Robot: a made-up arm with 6 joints. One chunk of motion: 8 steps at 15 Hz.
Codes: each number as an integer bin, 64 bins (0 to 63) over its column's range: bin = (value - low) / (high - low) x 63, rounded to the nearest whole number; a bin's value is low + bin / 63 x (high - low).
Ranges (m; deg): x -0.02..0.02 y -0.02..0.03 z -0.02..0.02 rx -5..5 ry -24..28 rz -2..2
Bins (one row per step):
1: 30 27 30 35 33 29
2: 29 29 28 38 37 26
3: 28 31 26 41 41 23
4: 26 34 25 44 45 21
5: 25 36 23 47 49 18
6: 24 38 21 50 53 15
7: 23 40 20 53 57 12
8: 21 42 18 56 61 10
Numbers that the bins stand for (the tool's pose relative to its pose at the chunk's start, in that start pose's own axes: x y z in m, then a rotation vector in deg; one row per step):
1: -0.0010 0.0014 -0.0010 0.56 3.24 -0.16
2: -0.0016 0.0030 -0.0022 1.03 6.54 -0.35
3: -0.0022 0.0046 -0.0035 1.51 9.84 -0.54
4: -0.0035 0.0070 -0.0041 1.98 13.14 -0.67
5: -0.0041 0.0086 -0.0054 2.46 16.44 -0.86
6: -0.0048 0.0102 -0.0067 2.94 19.75 -1.05
7: -0.0054 0.0117 -0.0073 3.41 23.05 -1.24
8: -0.0067 0.0133 -0.0086 3.89 26.35 -1.37

